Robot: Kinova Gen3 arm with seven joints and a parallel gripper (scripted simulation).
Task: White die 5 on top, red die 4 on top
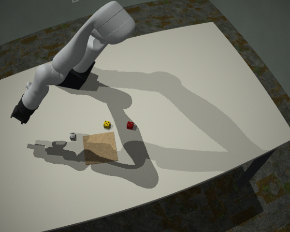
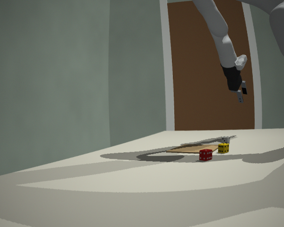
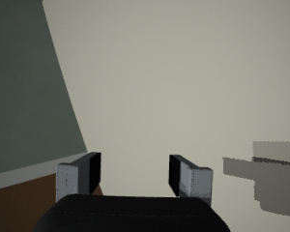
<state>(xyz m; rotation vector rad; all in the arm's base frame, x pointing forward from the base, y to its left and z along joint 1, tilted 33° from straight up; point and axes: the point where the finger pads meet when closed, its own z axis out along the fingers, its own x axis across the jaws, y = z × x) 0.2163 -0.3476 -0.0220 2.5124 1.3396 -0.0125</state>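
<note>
Right now the white die is 60 mm ahead of my hand, 210 mm to the left of it and 160 mm below it. From my hand the other things lie so: red die (90 mm ahead, 470 mm to the left, 160 mm below); then brown mat (150 mm ahead, 310 mm to the left, 170 mm below); then yellow die (50 mm ahead, 370 mm to the left, 160 mm below).
</note>
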